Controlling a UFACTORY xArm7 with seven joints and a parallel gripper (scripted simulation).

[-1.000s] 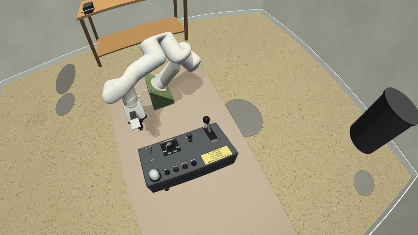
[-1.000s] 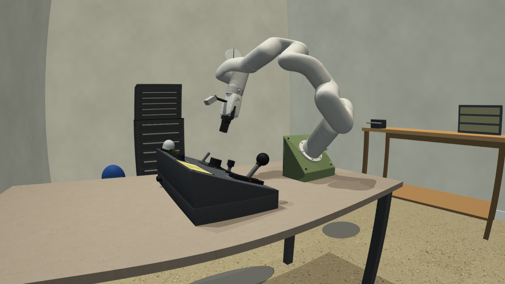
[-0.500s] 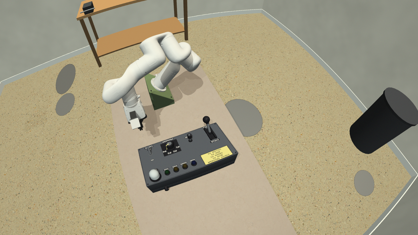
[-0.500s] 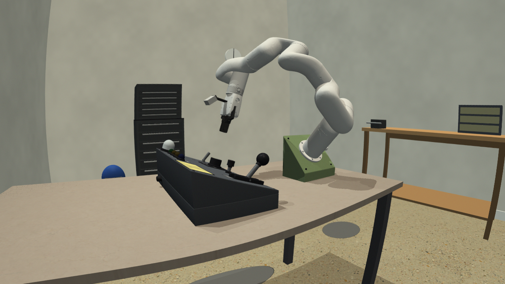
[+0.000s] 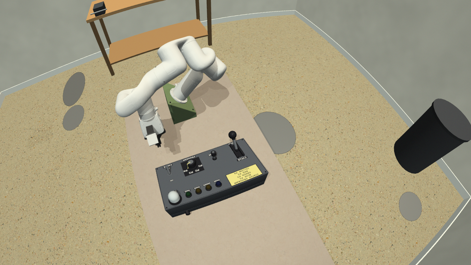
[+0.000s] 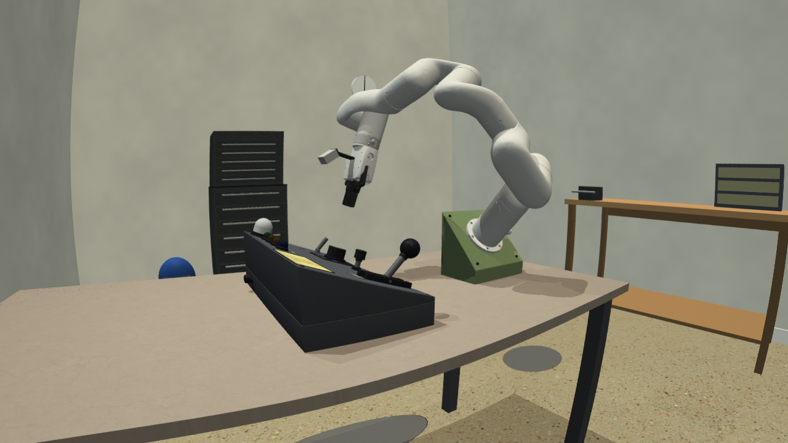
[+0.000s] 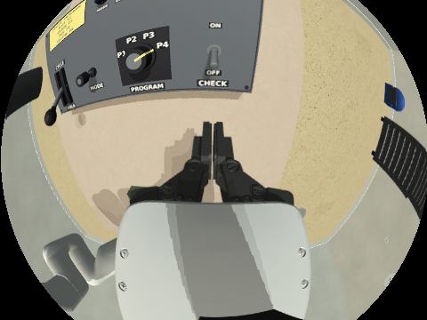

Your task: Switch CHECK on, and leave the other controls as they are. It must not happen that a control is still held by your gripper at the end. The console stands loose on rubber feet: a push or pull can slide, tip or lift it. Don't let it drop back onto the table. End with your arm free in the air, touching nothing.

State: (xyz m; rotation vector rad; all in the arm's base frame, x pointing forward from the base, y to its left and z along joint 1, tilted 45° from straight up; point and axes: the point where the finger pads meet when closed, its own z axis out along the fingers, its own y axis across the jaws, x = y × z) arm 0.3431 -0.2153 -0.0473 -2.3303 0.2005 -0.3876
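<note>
Right now my hand is 130 mm above the check toggle and 90 mm short of it. Round my hand: rotary program selector (120 mm below, 110 mm to the left, 100 mm ahead); then dark grey console (180 mm to the left, 140 mm below, 130 mm ahead); then mode knob (240 mm to the left, 120 mm below, 100 mm ahead).
</note>
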